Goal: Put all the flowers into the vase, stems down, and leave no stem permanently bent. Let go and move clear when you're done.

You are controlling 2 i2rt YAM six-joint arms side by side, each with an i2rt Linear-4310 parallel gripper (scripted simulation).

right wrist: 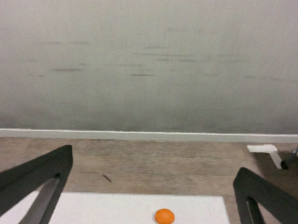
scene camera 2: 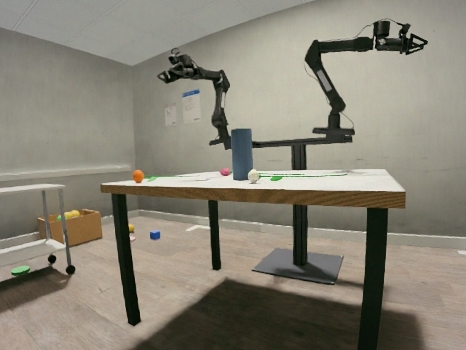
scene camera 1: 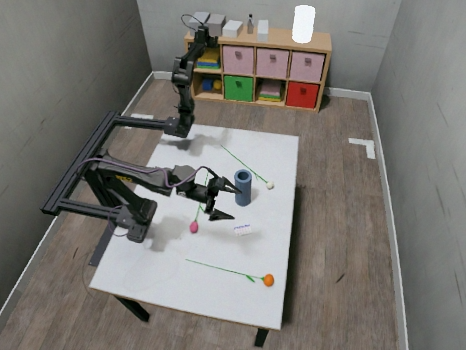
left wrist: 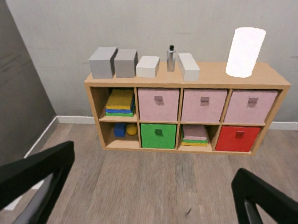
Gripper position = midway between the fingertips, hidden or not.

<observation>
I see my left gripper [left wrist: 155, 162], my right gripper [scene camera 1: 238, 205] and a blue vase [scene camera 2: 241, 139].
My right gripper also shows in the right wrist view [right wrist: 155, 164]. The right wrist view does not show the blue vase: it is out of frame. The left wrist view misses the blue vase: it is out of frame.
</observation>
